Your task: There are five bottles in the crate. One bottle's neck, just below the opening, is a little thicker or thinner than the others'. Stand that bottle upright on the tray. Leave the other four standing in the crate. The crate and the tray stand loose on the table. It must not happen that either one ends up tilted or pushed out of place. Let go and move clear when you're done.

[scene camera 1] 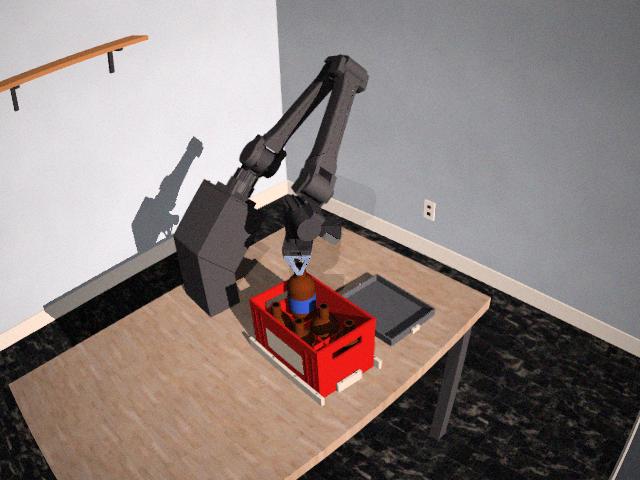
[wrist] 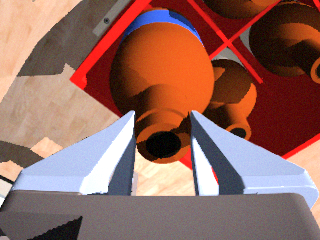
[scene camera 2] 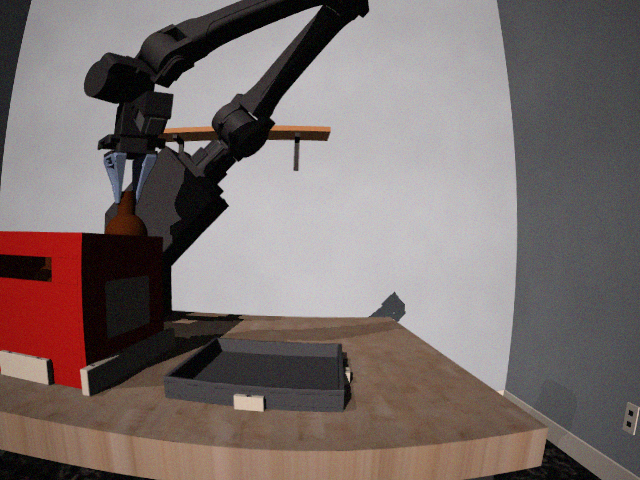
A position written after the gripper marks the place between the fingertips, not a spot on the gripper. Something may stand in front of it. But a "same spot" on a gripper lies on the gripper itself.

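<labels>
You can see the gripper in scene camera 1 (300, 271), and it's there in scene camera 2 and in the wrist view too. On the gripper, (scene camera 2: 136, 150) and (wrist: 169, 209) are the same spot. There's a dark grey tray as well, visible in scene camera 1 and scene camera 2, but the wrist view has the tray out of frame. For the tray, (scene camera 1: 396, 311) and (scene camera 2: 281, 382) are the same spot.
</labels>
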